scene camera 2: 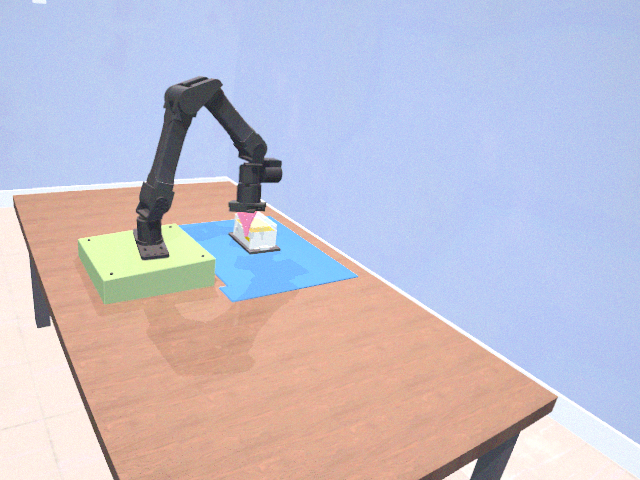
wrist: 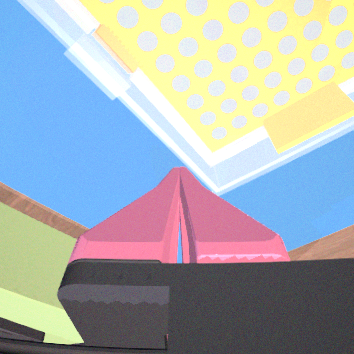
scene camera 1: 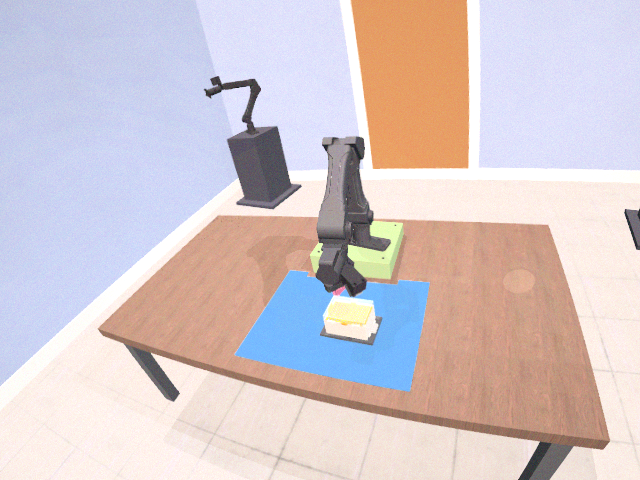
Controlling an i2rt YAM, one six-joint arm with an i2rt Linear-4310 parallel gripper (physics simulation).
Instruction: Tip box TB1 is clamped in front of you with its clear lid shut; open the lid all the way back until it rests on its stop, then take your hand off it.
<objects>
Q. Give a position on a lid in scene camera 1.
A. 347, 310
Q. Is the gripper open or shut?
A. Shut.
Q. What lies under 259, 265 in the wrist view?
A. The gripper.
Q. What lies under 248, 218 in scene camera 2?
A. The gripper.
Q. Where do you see a lid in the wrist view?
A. At 232, 96
</objects>
